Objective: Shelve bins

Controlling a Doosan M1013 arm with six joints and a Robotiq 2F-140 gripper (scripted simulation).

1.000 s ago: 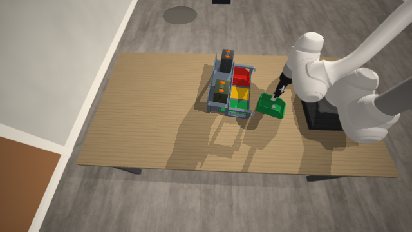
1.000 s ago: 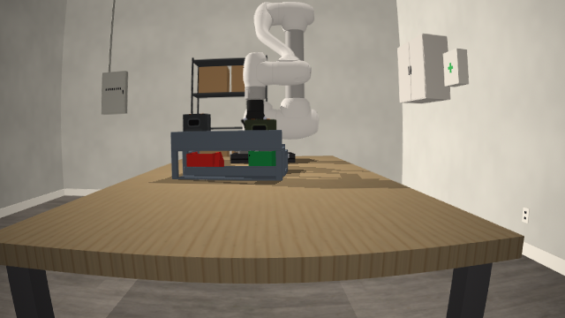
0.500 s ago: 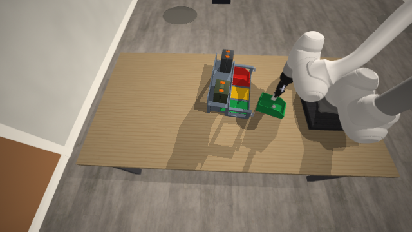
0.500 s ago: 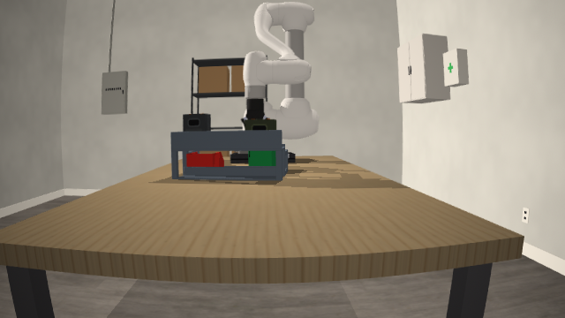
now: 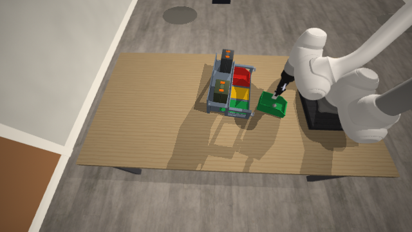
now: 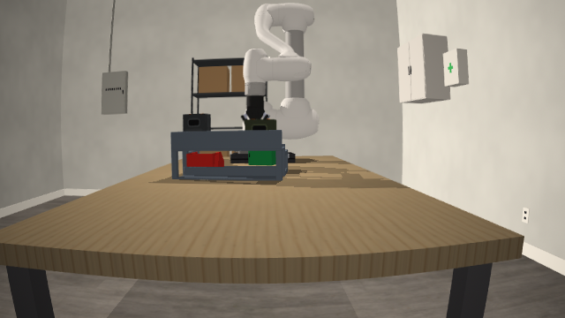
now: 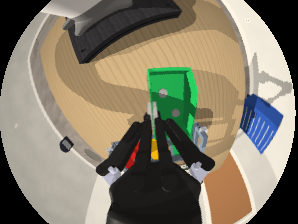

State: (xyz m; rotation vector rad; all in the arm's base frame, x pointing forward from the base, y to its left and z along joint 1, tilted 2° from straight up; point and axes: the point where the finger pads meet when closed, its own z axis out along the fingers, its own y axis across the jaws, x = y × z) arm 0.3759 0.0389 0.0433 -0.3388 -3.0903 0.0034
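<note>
Right now the green bin is 50 mm to the left of my hand, 40 mm below it and 10 mm ahead of it. Round my hand: red bin (240 mm ahead, 160 mm to the right, 50 mm below).
</note>
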